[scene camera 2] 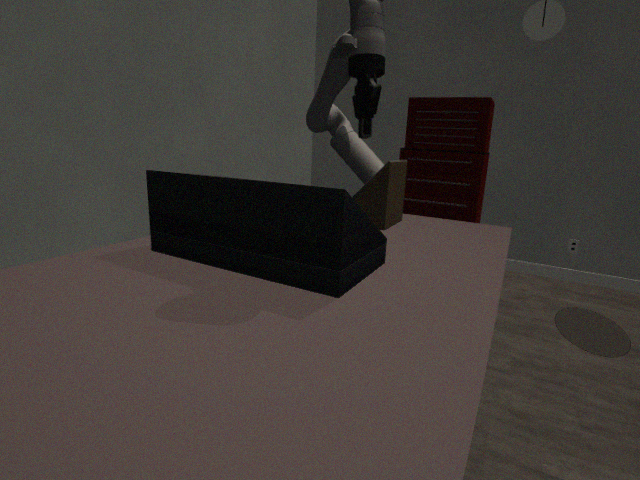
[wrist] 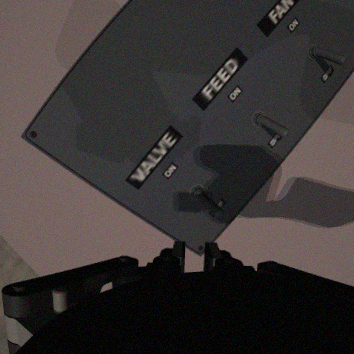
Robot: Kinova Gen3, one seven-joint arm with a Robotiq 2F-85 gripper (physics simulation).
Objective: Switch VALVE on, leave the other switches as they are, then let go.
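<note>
The dark sloped switch panel (scene camera 2: 248,227) (wrist: 120,110) stands on the table; its back faces scene camera 2, so its switches are hidden there. In the wrist view, the VALVE label (wrist: 154,157) has a toggle (wrist: 207,198) to its lower right, in the arm's shadow. The toggle leans to the lower right, away from its ON mark (wrist: 170,171). The FEED toggle (wrist: 270,124) and FAN toggle (wrist: 327,54) also lean away from their ON marks. LAMP does not show. My gripper (scene camera 2: 364,135) (wrist: 194,257) is above and beyond the panel, nearly closed with a narrow gap, holding nothing.
The pinkish table (scene camera 2: 289,392) (wrist: 75,220) carries the panel and the arm's brown wedge mount (scene camera 2: 393,196). The mount stands behind the panel in the scene view. A red tool cabinet (scene camera 2: 447,134) stands farther back. The table's right edge borders the wooden floor (scene camera 2: 558,413).
</note>
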